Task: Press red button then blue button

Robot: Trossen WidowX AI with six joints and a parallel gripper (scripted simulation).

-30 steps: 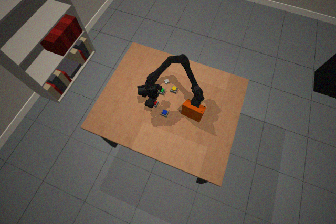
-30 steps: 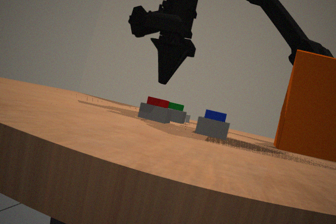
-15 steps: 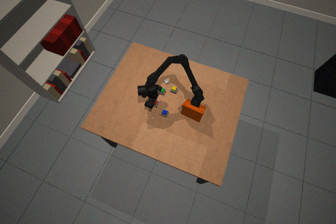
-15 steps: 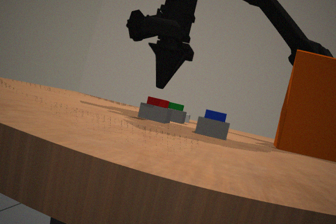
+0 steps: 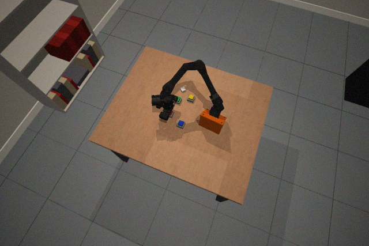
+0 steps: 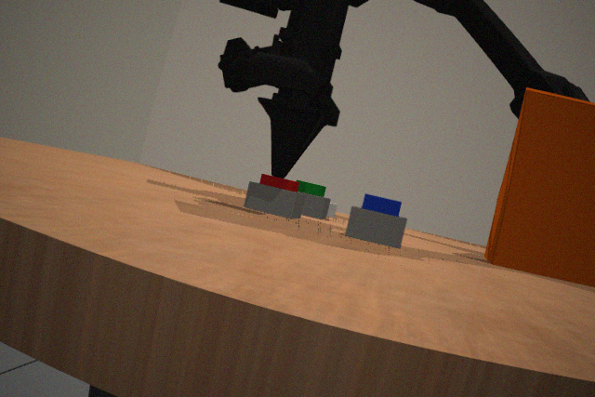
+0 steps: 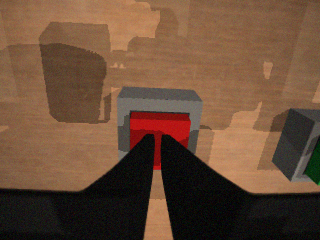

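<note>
My gripper tip is now 1 cm above the red button. Also, from my gripper tip: blue button: 11 cm behind, 5 cm to the left; yellow button: 17 cm to the right, 10 cm behind; green button: 12 cm to the right, 1 cm behind.
</note>
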